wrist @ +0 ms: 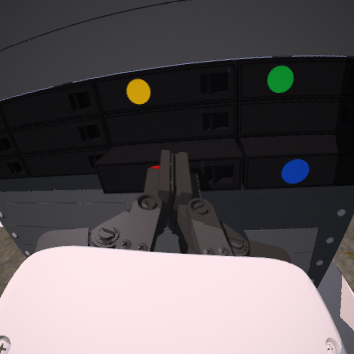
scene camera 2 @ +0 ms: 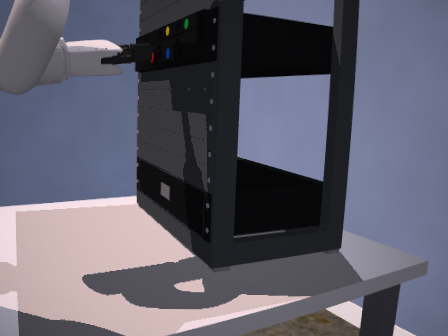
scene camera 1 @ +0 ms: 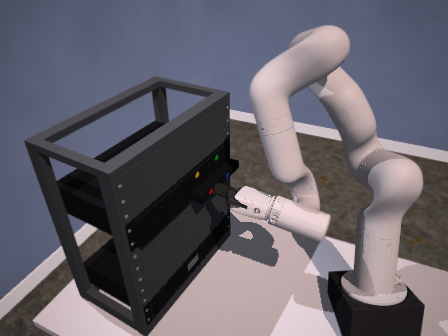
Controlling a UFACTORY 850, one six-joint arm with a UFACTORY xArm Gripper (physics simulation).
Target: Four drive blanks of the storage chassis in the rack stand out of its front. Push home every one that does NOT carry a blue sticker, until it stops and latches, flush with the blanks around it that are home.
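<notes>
The red-stickered blank [scene camera 1: 202, 193] [wrist: 125, 176] stands out in the chassis's bottom row. Beside it, the blue-stickered blank [scene camera 1: 227, 175] [scene camera 2: 168, 53] [wrist: 265, 170] also stands out. In the top row, the yellow-stickered blank [scene camera 1: 197, 174] [scene camera 2: 167, 31] [wrist: 138, 91] and the green-stickered blank [scene camera 1: 216, 157] [scene camera 2: 186, 23] [wrist: 280, 79] look level with the blanks around them. My gripper [scene camera 1: 218, 189] [scene camera 2: 148, 51] [wrist: 170, 168] is shut and empty. Its tips are at the red-stickered blank's front, between sticker and latch, partly hiding the sticker in the wrist view. Whether they touch is unclear.
The dark rack [scene camera 1: 117, 225] [scene camera 2: 227, 135] stands on the pale table [scene camera 1: 250, 300] [scene camera 2: 60, 235]. Flat grey panels lie above and below the chassis. A lower unit [scene camera 2: 192, 207] with a pale label sits near the rack's bottom. The arm's black base block [scene camera 1: 380, 325] stands at the right.
</notes>
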